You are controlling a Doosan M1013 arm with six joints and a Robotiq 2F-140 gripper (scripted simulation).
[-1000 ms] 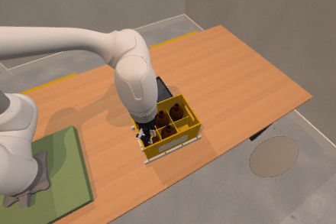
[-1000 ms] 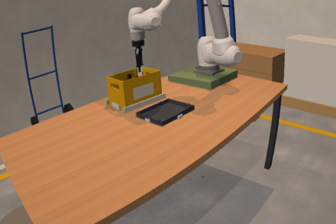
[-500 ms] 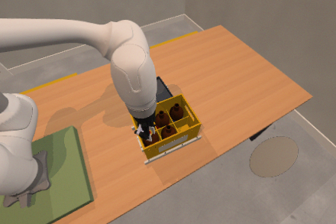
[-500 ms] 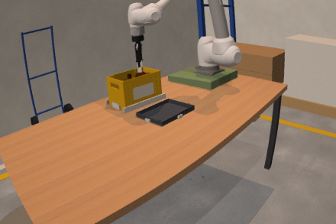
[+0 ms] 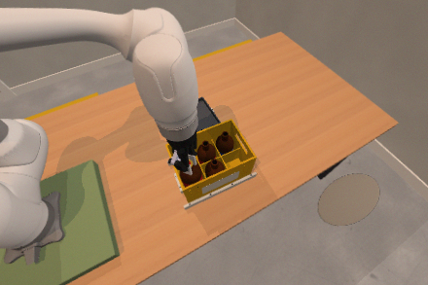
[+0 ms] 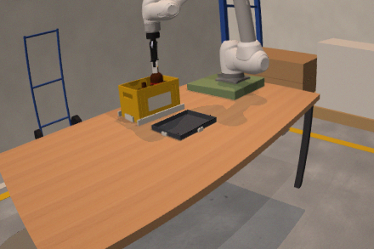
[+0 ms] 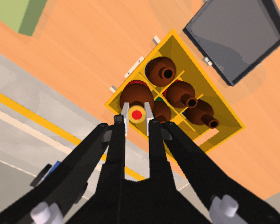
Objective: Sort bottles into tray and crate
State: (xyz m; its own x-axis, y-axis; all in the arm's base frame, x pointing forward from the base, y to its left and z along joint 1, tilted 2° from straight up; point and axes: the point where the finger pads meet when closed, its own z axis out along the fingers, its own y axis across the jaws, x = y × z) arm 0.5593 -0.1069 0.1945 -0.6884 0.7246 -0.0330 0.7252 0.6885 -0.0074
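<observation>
Now: hand 70 mm above the bottle. Round my hand: crate (150 mm below, 90 mm ahead, 40 mm to the left); then tray (320 mm to the left, 220 mm below, 100 mm ahead).
</observation>
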